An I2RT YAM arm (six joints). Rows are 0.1 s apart.
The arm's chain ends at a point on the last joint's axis. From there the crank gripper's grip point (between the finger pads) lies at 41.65 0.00 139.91 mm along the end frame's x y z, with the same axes.
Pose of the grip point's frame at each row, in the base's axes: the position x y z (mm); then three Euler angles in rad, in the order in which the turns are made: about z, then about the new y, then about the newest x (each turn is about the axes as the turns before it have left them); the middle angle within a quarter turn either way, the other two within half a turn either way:
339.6, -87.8, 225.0, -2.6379, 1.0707, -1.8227
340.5, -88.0, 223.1, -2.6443, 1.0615, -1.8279
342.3, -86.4, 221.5, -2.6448, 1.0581, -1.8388
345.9, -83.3, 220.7, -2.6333, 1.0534, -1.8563
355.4, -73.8, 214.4, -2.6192, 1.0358, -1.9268
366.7, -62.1, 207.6, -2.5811, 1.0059, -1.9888
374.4, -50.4, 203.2, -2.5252, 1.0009, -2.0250
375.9, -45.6, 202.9, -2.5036, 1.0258, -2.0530
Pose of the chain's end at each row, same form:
264.9, 25.7, 278.3, -2.6379, 1.0707, -1.8227
266.5, 25.8, 276.8, -2.6443, 1.0615, -1.8279
267.6, 26.6, 276.0, -2.6448, 1.0581, -1.8388
268.6, 27.3, 276.4, -2.6333, 1.0534, -1.8563
272.0, 29.5, 275.1, -2.6192, 1.0358, -1.9268
277.0, 32.6, 273.2, -2.5811, 1.0059, -1.9888
277.9, 35.3, 271.4, -2.5252, 1.0009, -2.0250
274.9, 33.8, 272.2, -2.5036, 1.0258, -2.0530

